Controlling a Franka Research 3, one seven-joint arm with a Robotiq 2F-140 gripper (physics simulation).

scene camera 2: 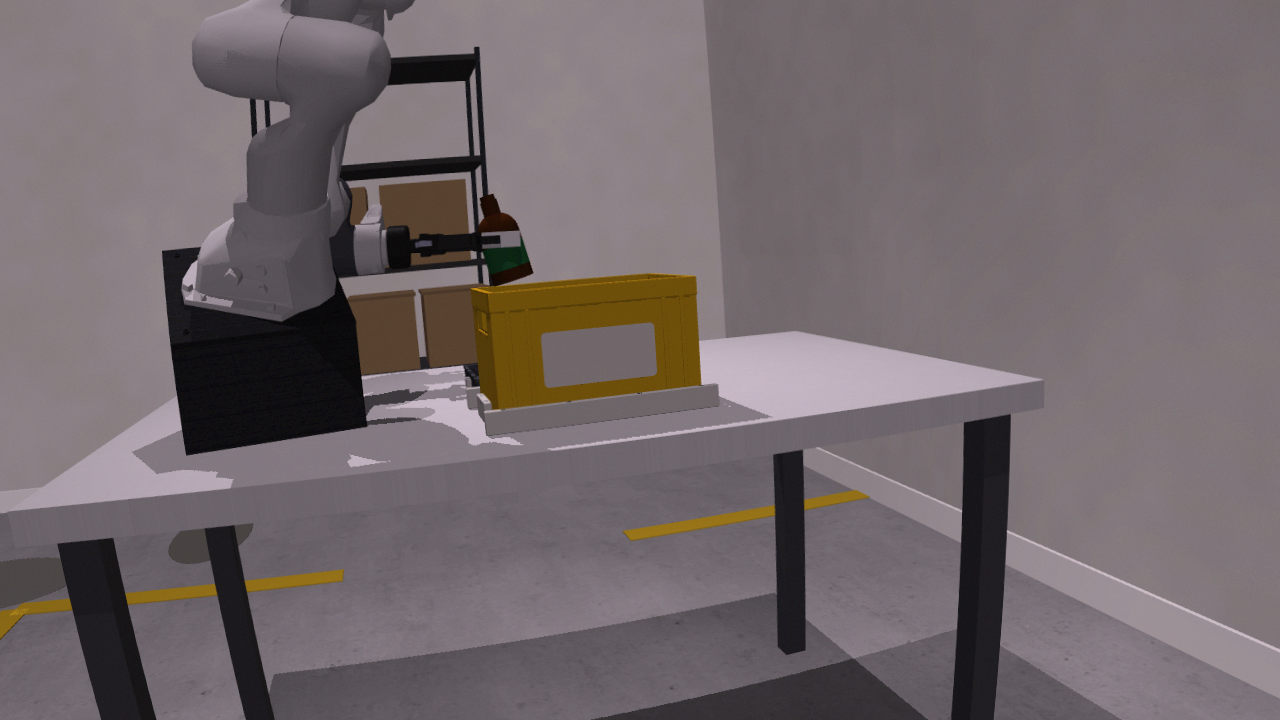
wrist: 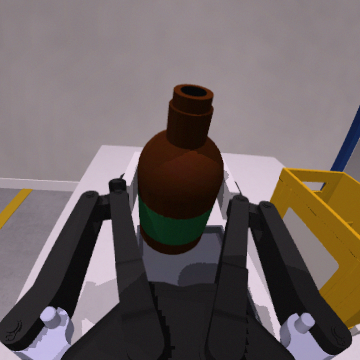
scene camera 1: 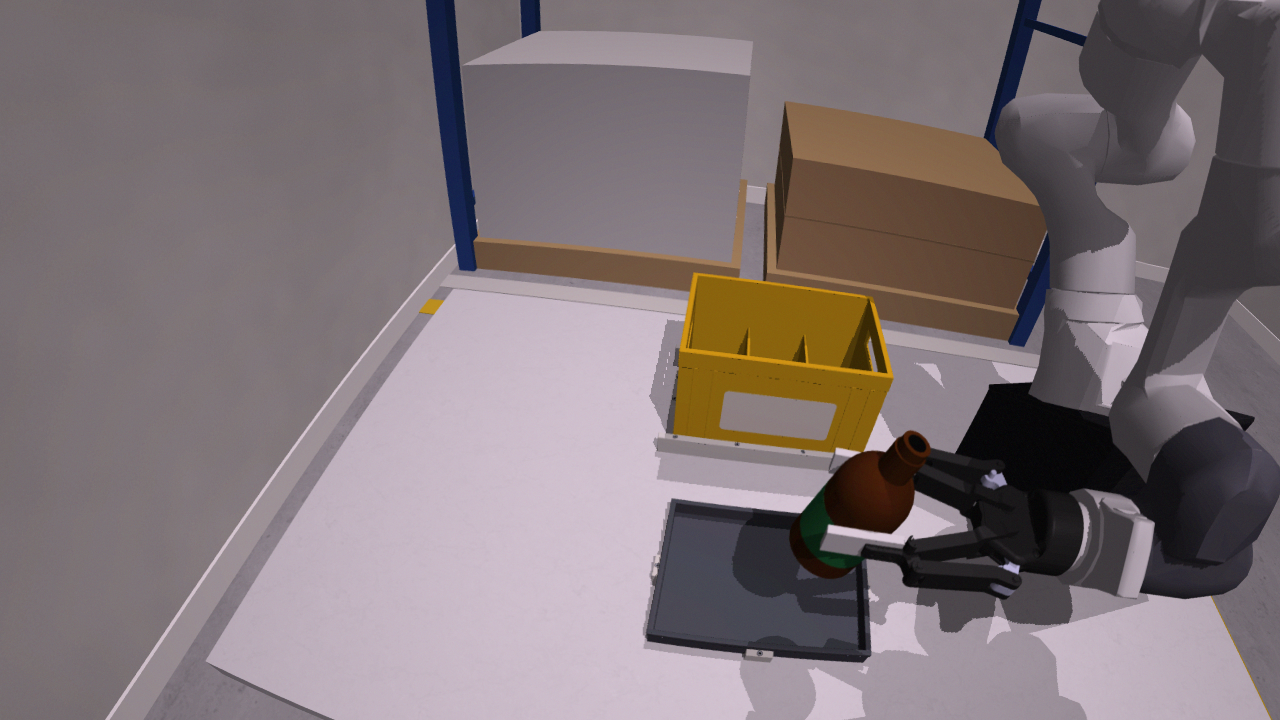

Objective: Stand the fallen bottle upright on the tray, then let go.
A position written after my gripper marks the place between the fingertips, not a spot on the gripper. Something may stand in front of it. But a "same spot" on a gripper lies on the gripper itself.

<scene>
My gripper shows in scene camera 2 [519, 239], in the wrist view and in scene camera 1. The same spot on my gripper: [wrist: 43, 314] is [scene camera 1: 1007, 568].
</scene>
